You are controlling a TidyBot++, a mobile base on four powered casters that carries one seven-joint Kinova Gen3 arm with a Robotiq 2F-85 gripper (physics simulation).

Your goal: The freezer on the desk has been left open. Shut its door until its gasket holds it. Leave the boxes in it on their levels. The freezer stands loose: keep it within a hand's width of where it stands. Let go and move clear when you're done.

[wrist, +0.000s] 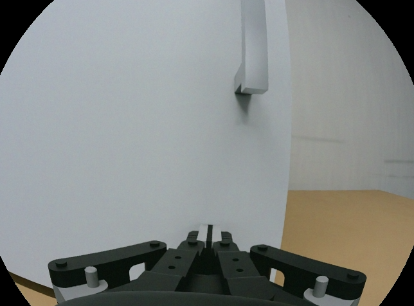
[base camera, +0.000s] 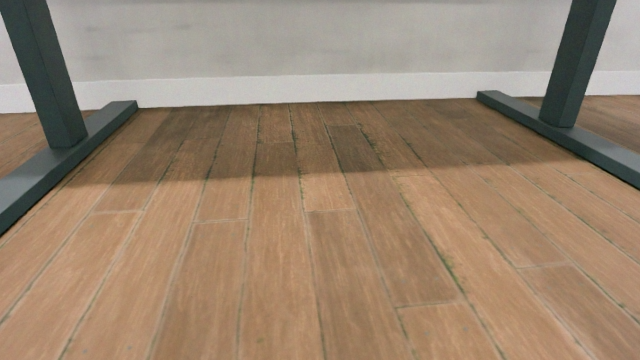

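Places are measured from the arm's base along level axes (x ahead, y left, z up), in metres.
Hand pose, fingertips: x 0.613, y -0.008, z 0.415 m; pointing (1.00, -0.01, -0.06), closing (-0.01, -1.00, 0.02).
After its pixels a point has its place.
The freezer's pale grey door (wrist: 150,130) fills the left and middle of the wrist view. Its vertical handle (wrist: 255,50) stands out near the door's right edge, above and to the right of the fingertips. My gripper (wrist: 209,237) is shut and empty. Its tips are at the lower part of the door's face, below the handle; whether they touch it I cannot tell. The freezer's inside, its boxes and the gasket are hidden behind the door, and I cannot tell how far the door stands open. The freezer does not show in the base camera view.
The tan desk top (wrist: 345,235) shows to the right of the door, with a pale wall (wrist: 345,100) behind. In the base camera view the desk's dark legs (base camera: 45,75) @[x 0.857, y 0.522, z -0.201 m] (base camera: 580,65) @[x 0.936, y -0.683, z -0.202 m] stand at left and right on long feet (base camera: 65,160) @[x 0.793, y 0.498, z -0.365 m] (base camera: 595,145) @[x 0.815, y -0.689, z -0.362 m] on the wooden floor (base camera: 280,260) @[x 0.498, y 0.032, z -0.397 m].
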